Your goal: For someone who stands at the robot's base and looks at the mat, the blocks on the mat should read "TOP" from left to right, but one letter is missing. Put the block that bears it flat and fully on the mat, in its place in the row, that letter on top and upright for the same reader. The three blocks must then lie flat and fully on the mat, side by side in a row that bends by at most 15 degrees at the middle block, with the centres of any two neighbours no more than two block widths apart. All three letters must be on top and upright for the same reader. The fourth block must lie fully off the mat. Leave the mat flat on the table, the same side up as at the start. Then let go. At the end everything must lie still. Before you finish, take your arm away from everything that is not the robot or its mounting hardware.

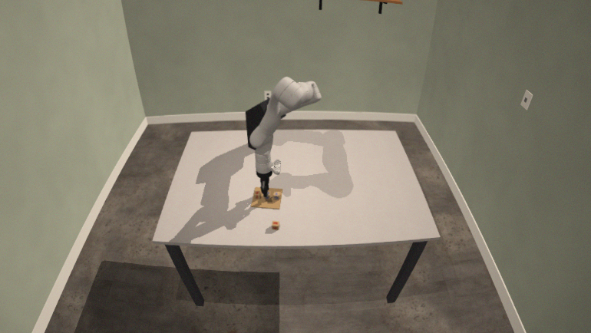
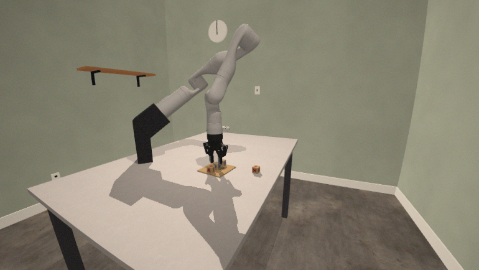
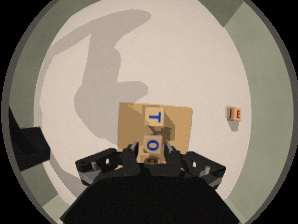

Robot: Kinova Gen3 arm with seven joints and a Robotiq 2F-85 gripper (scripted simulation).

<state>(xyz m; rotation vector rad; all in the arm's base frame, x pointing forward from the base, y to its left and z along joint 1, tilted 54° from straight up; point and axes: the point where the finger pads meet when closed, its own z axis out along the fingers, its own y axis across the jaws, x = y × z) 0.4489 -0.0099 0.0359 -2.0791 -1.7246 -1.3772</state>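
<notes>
My hand is 50 mm above the tan mat. Round my hand: red-lettered block 10 mm ahead, 40 mm to the right, 30 mm below.
</notes>
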